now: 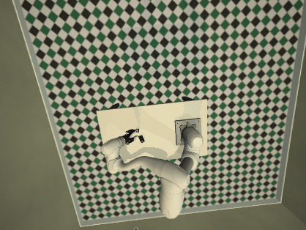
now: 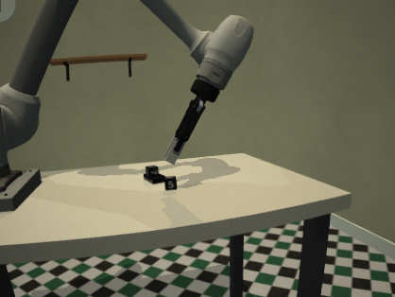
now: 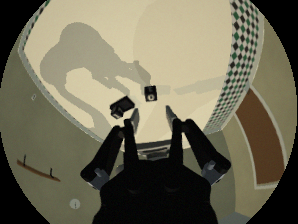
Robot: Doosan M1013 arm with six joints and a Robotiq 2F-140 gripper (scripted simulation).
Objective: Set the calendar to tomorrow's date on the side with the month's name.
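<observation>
Right now my hand is 90 mm above the black calendar cube and 20 mm past it. From my hand the other things lie so: calendar tray: 110 mm to the left, 100 mm below, 50 mm behind.
</observation>
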